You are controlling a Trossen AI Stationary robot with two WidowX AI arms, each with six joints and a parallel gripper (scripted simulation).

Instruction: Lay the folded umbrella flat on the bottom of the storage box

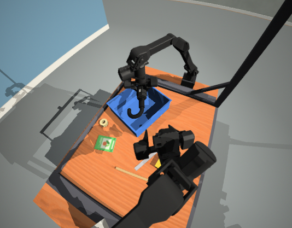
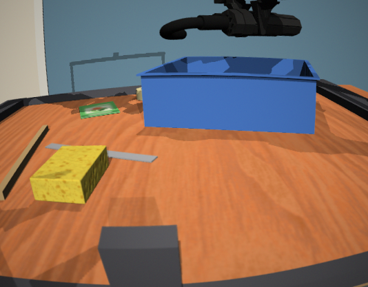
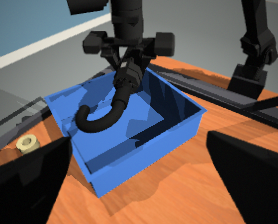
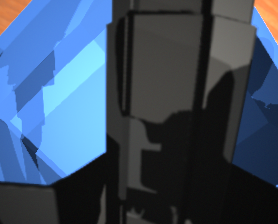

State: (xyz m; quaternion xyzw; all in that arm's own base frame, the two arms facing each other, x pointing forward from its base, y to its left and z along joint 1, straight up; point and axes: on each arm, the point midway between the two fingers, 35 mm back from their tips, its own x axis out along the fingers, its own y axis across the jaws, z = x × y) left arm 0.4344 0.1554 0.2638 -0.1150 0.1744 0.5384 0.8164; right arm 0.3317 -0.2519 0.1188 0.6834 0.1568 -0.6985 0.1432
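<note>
Right now the blue storage box is 3 cm to the left of my right hand and 15 cm below it. From my right hand the other things lie so: grey strip (21 cm behind, 28 cm to the left, 19 cm below); wooden stick (23 cm behind, 40 cm to the left, 19 cm below); folded black umbrella (1 cm ahead, 3 cm to the left, 2 cm below).
</note>
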